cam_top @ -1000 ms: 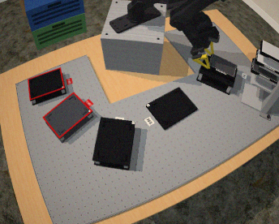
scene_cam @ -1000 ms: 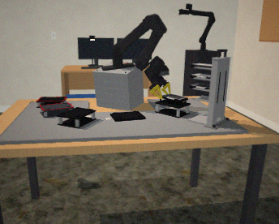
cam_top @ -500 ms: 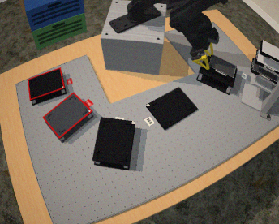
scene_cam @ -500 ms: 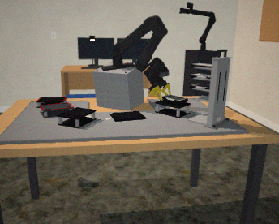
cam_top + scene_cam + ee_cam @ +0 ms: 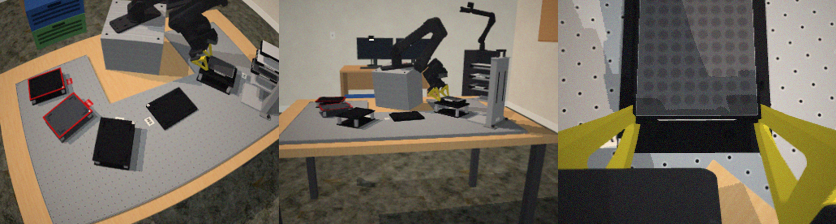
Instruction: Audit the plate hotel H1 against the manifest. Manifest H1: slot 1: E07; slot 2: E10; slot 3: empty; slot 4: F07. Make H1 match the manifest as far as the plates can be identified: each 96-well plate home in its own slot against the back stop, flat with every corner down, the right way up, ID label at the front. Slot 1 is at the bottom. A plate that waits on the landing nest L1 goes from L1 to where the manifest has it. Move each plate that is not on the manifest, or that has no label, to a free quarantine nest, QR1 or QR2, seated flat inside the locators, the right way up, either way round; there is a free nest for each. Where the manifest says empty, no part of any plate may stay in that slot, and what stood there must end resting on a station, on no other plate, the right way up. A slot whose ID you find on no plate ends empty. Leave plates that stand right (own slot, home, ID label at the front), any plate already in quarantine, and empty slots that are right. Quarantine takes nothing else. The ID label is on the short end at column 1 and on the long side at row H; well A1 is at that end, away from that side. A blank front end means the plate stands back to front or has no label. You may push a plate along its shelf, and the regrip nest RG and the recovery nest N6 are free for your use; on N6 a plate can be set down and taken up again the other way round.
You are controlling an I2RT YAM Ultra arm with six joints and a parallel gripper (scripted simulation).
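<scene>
Now: hand 5 cm short of the black regrip nest RG, 3 cm to the right of it and 2 cm above it. From my hand the other things lie so: A1 mark (4 cm to the left, 4 cm behind, 2 cm below); H1 tag (18 cm to the left, 11 cm ahead, 8 cm below); RG tag (8 cm below, 7 cm to the left, 6 cm behind).
</scene>
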